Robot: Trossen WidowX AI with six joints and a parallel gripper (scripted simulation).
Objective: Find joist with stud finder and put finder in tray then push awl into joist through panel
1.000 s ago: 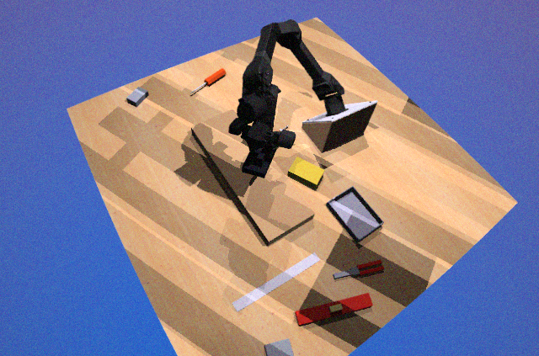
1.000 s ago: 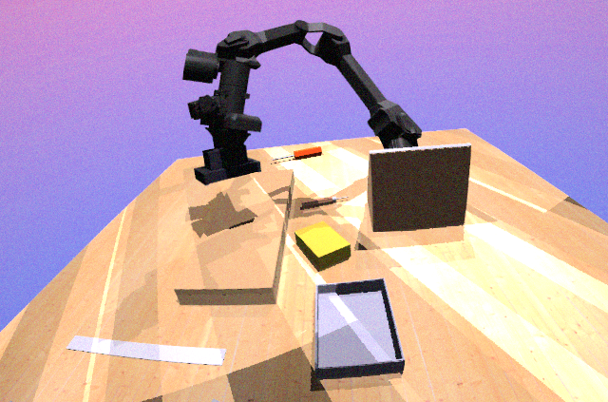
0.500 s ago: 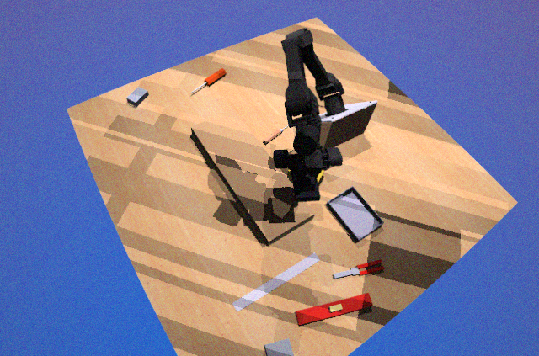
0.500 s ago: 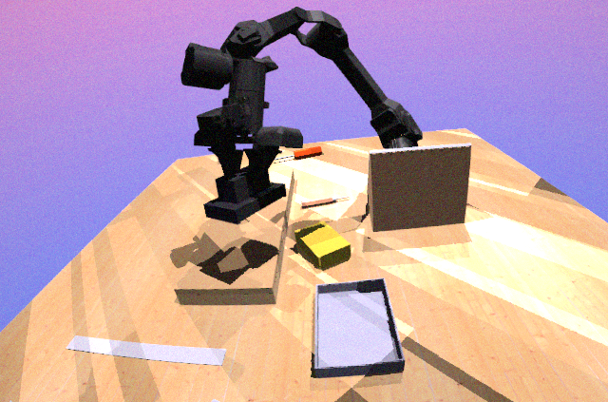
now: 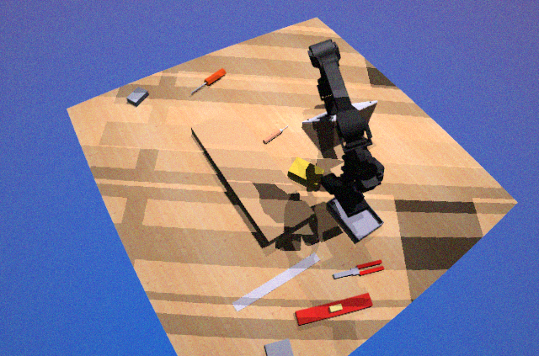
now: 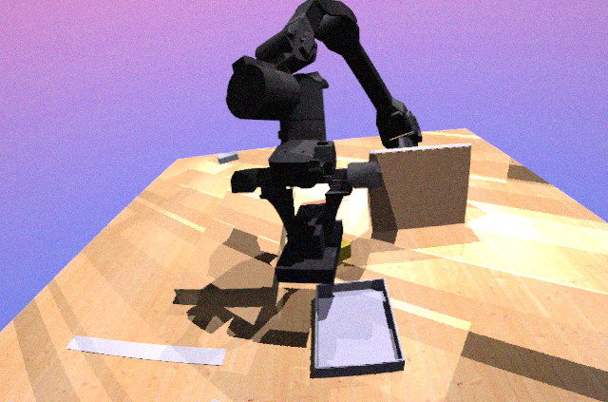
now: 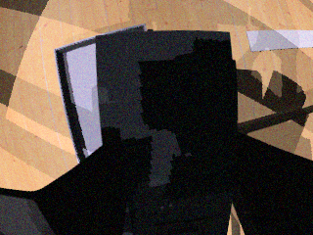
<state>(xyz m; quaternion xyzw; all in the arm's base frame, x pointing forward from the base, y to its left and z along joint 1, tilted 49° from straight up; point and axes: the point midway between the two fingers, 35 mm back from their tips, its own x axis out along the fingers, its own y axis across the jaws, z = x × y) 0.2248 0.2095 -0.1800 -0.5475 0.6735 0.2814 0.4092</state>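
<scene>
Now: the grey tray 14 cm below my gripper tip, 5 cm behind it and 2 cm to the left of it. From my gripper tip the other things lie so: stud finder 2 cm to the right, 2 cm above; yellow block 19 cm to the right, 14 cm below, 1 cm behind; red level 22 cm to the left, 22 cm ahead, 14 cm below.
</scene>
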